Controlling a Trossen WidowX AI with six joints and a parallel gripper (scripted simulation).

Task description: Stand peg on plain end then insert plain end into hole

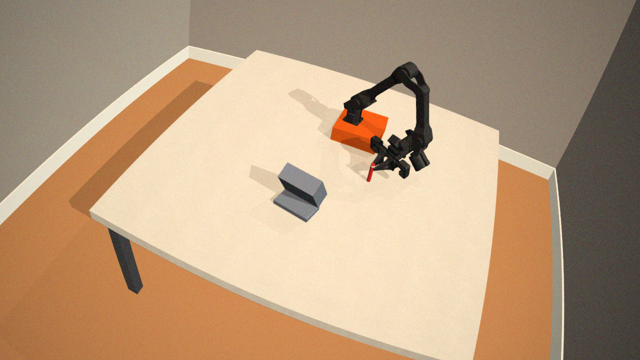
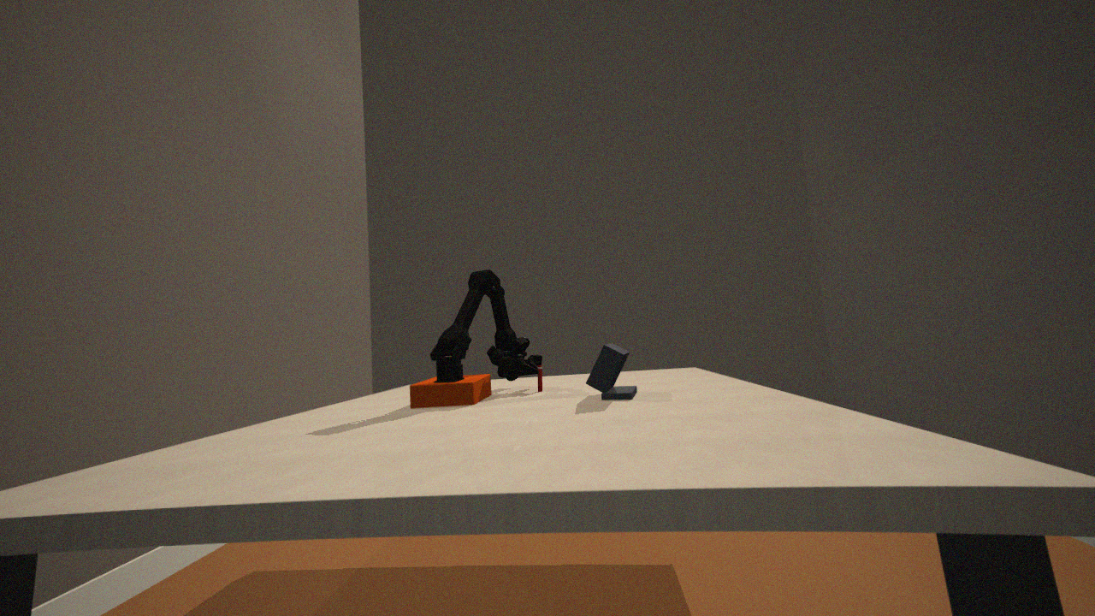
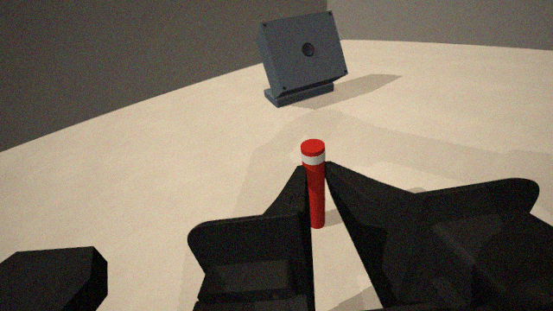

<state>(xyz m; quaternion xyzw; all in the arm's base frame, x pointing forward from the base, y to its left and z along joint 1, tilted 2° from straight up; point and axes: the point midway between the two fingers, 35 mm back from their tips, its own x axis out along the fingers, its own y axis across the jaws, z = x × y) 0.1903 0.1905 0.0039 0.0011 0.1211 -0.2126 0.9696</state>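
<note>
The red peg lies right at my gripper tip. Round my gripper tip: flat foot (260 mm ahead, 140 mm to the right, 50 mm below); then grey sloped panel (230 mm ahead, 140 mm to the right, 20 mm above).
</note>
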